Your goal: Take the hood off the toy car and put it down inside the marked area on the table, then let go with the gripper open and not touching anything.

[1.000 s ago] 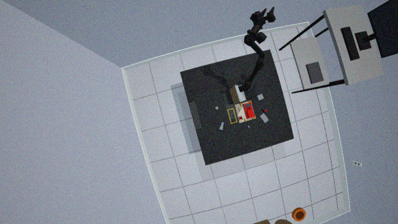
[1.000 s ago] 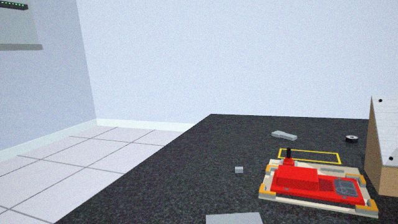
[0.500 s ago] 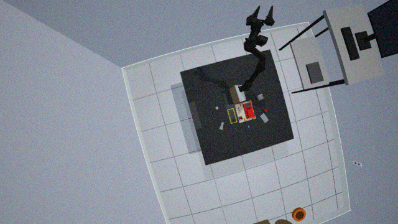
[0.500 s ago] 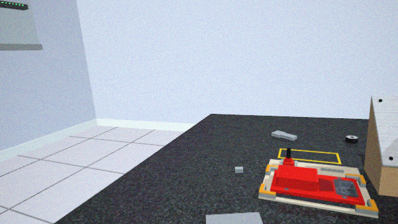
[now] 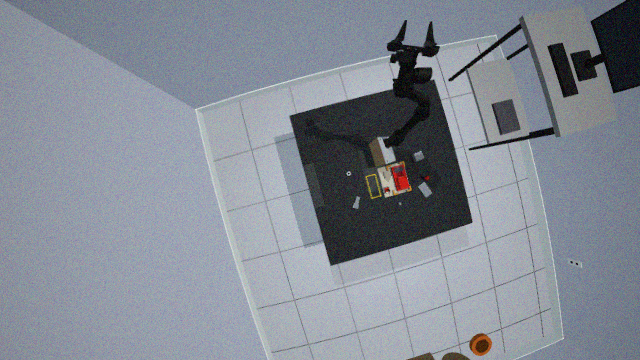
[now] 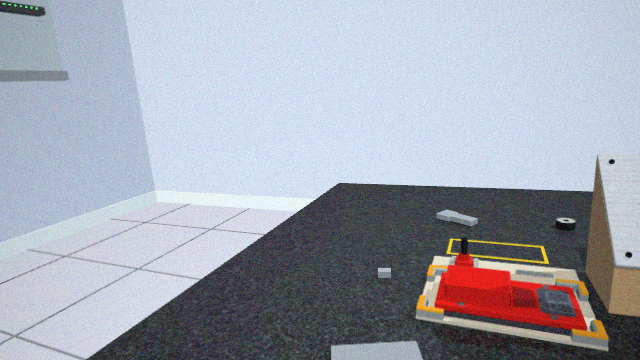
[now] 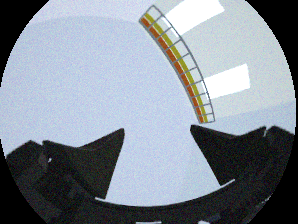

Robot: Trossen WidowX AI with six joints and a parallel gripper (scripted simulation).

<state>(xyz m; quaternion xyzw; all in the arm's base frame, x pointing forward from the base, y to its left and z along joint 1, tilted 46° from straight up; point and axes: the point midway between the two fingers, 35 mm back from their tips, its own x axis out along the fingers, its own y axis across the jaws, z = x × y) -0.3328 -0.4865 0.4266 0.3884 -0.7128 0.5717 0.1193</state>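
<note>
Now: the hood 790 mm below my gripper tip, 660 mm ahead of it and 100 mm to the left of it. Round my gripper tip: black ring: 830 mm below, 440 mm ahead, 290 mm to the right.
</note>
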